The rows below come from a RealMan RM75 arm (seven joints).
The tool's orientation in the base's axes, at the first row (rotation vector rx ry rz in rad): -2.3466 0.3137 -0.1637
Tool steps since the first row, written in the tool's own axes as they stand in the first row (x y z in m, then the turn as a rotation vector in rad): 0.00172 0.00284 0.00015 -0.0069 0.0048 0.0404; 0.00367 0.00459 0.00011 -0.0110 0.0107 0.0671; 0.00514 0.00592 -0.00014 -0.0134 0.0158 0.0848; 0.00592 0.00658 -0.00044 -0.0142 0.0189 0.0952; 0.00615 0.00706 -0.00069 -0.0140 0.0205 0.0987; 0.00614 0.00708 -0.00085 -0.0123 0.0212 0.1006; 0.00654 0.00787 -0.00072 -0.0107 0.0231 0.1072; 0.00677 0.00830 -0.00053 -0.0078 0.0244 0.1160; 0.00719 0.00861 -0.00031 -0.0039 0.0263 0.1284; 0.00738 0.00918 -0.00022 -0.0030 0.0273 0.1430; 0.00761 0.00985 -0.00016 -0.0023 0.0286 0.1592
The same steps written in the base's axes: 0.00118 -0.00232 -0.00206 0.0010 0.0257 -0.0323; 0.00274 -0.00409 -0.00321 0.0016 0.0407 -0.0555; 0.00387 -0.00557 -0.00393 0.0021 0.0497 -0.0717; 0.00444 -0.00644 -0.00416 0.0029 0.0548 -0.0813; 0.00452 -0.00700 -0.00432 0.0036 0.0560 -0.0849; 0.00448 -0.00712 -0.00422 0.0055 0.0563 -0.0867; 0.00475 -0.00769 -0.00485 0.0080 0.0590 -0.0927; 0.00493 -0.00792 -0.00529 0.0124 0.0632 -0.0998; 0.00533 -0.00810 -0.00565 0.0185 0.0692 -0.1099; 0.00543 -0.00848 -0.00611 0.0222 0.0780 -0.1209; 0.00554 -0.00897 -0.00662 0.0260 0.0878 -0.1333
